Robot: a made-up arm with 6 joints. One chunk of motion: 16 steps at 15 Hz.
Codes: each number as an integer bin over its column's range. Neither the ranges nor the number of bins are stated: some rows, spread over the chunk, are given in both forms.
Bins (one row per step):
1: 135 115 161 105 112 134
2: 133 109 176 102 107 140
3: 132 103 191 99 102 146
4: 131 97 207 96 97 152
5: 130 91 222 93 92 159
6: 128 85 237 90 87 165
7: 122 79 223 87 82 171
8: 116 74 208 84 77 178
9: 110 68 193 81 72 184
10: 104 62 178 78 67 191
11: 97 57 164 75 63 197
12: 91 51 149 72 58 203
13: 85 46 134 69 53 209
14: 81 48 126 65 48 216
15: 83 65 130 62 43 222
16: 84 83 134 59 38 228
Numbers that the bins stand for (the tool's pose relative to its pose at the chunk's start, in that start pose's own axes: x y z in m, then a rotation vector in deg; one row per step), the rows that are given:
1: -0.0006 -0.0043 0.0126 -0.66 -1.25 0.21
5: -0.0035 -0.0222 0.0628 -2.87 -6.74 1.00
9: -0.0153 -0.0393 0.0389 -5.08 -12.23 1.78
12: -0.0265 -0.0520 0.0027 -6.75 -16.08 2.38
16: -0.0306 -0.0282 -0.0096 -9.14 -21.57 3.17
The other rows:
2: -0.0018 -0.0088 0.0249 -1.21 -2.62 0.40
3: -0.0024 -0.0133 0.0373 -1.76 -3.99 0.59
4: -0.0029 -0.0177 0.0505 -2.32 -5.37 0.78
6: -0.0047 -0.0267 0.0752 -3.42 -8.11 1.19
7: -0.0082 -0.0311 0.0636 -3.98 -9.49 1.37
8: -0.0118 -0.0349 0.0513 -4.53 -10.86 1.60
10: -0.0188 -0.0438 0.0266 -5.64 -13.61 2.00
11: -0.0229 -0.0475 0.0151 -6.19 -14.71 2.19
13: -0.0300 -0.0557 -0.0096 -7.30 -17.45 2.57
14: -0.0324 -0.0542 -0.0162 -8.04 -18.83 2.79
15: -0.0312 -0.0416 -0.0129 -8.59 -20.20 2.98

